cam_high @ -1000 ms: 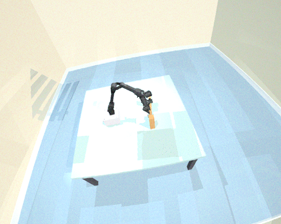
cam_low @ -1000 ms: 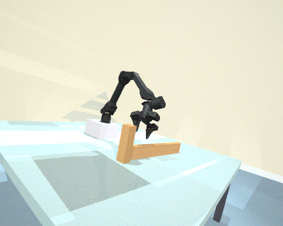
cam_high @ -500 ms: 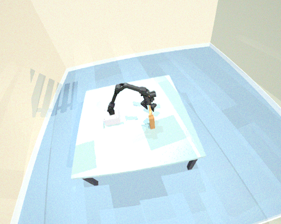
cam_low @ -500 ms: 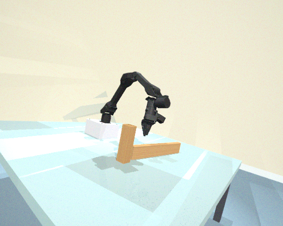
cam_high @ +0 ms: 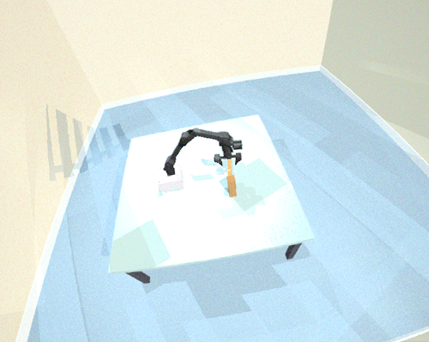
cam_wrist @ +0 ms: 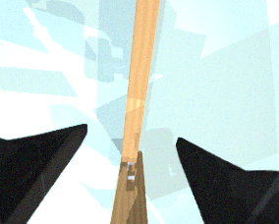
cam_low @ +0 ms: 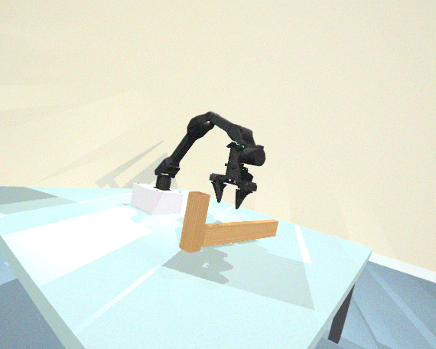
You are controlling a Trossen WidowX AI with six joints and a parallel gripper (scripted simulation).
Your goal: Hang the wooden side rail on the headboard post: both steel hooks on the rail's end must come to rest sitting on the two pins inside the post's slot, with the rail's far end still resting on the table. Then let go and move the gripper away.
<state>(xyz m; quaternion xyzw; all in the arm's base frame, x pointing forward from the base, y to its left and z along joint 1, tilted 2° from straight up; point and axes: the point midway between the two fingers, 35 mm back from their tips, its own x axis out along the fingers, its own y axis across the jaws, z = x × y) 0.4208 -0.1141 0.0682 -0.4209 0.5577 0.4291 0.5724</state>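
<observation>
The wooden headboard post is 140 mm to the right of my gripper tip, 50 mm below it and 20 mm behind it.
</observation>
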